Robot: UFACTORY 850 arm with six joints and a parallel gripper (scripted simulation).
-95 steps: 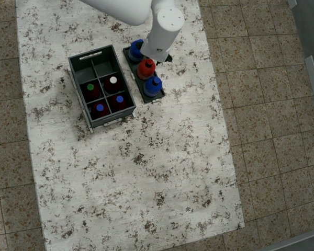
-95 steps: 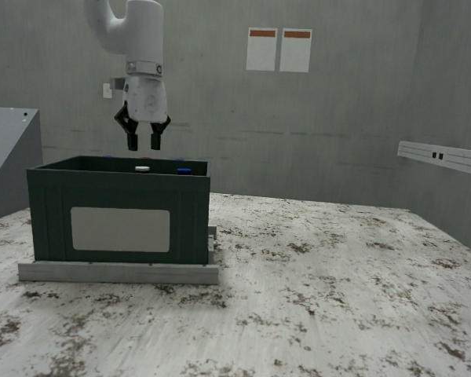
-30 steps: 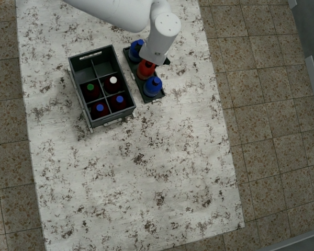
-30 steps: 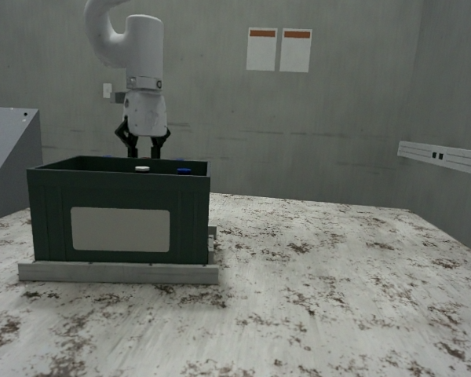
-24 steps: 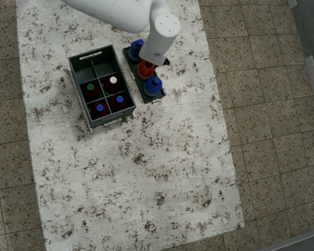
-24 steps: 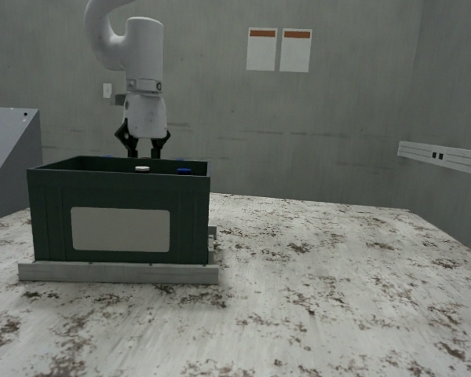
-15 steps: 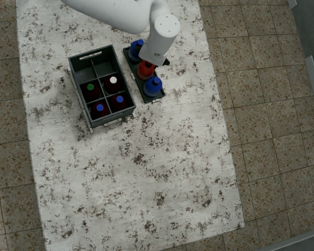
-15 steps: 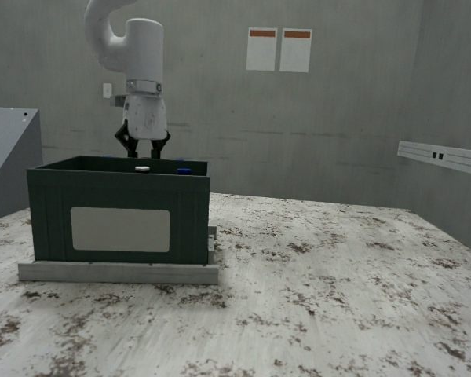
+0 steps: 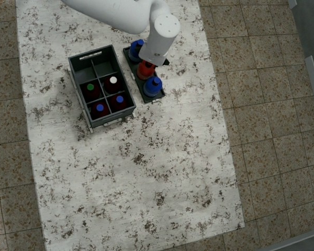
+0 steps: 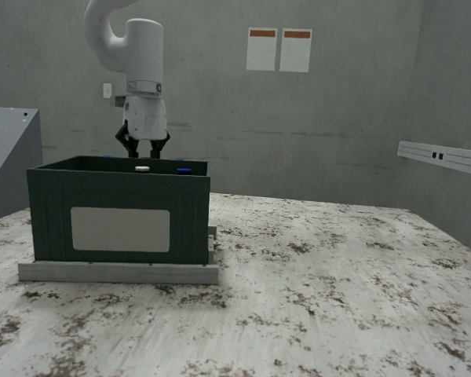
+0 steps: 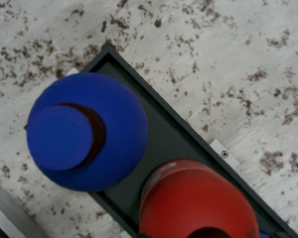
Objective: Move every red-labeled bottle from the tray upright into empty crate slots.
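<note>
Right now my hand is 7 cm above the red-labeled bottle. The rest, counted from my hand: tray (14 cm below); blue bottle (8 cm behind, 7 cm below, 3 cm to the right); dark crate (20 cm to the right, 9 cm ahead, 7 cm below).
</note>
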